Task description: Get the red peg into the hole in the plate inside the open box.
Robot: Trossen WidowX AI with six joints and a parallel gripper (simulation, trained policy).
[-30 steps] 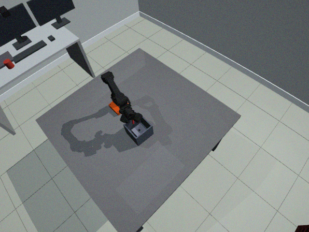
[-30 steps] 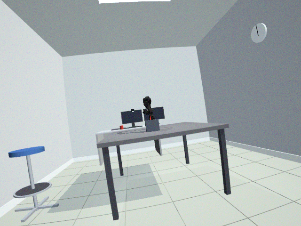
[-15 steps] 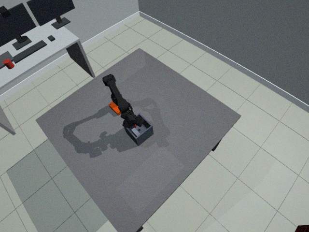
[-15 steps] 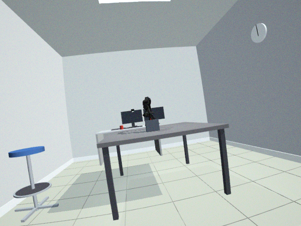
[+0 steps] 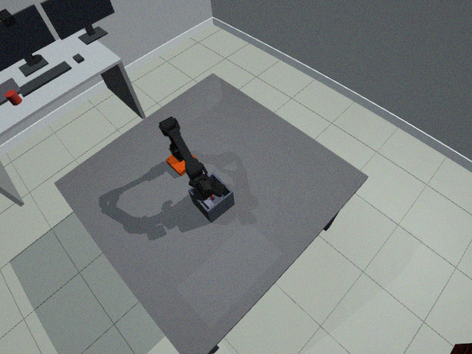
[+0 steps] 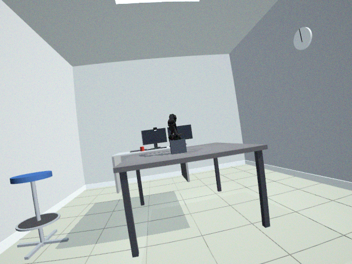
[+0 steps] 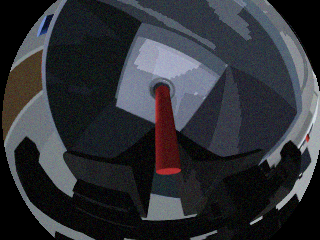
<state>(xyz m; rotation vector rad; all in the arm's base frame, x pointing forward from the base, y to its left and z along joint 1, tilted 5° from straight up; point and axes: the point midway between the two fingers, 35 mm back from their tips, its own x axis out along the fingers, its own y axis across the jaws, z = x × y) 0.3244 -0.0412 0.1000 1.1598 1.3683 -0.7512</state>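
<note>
Right now my gripper tip is 1 cm short of the red peg, 2 cm to the left of it and 1 cm below it. Also, from my gripper tip: pale plate 2 cm ahead, 2 cm to the right, 5 cm below.
</note>
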